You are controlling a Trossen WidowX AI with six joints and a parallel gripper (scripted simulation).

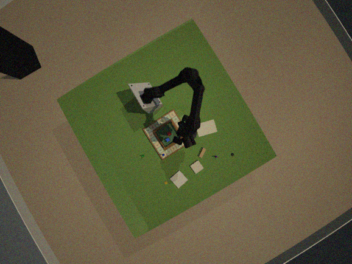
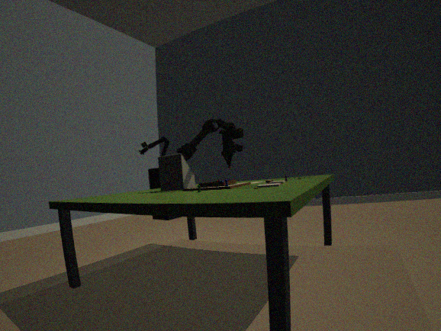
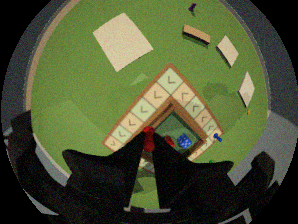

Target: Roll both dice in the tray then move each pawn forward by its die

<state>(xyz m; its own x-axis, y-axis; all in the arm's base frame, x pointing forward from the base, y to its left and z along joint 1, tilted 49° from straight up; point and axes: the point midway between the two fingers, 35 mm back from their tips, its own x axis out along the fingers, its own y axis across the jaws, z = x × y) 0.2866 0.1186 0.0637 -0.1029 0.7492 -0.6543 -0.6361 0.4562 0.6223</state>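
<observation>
My gripper tip is 210 mm to the left of the blue pawn, 100 mm short of it and 90 mm above it. Round my gripper tip: wooden block (220 mm ahead, 110 mm below, 70 mm to the left); then red pawn (10 mm above); then purple pawn (300 mm ahead, 150 mm to the left, 100 mm below).
</observation>
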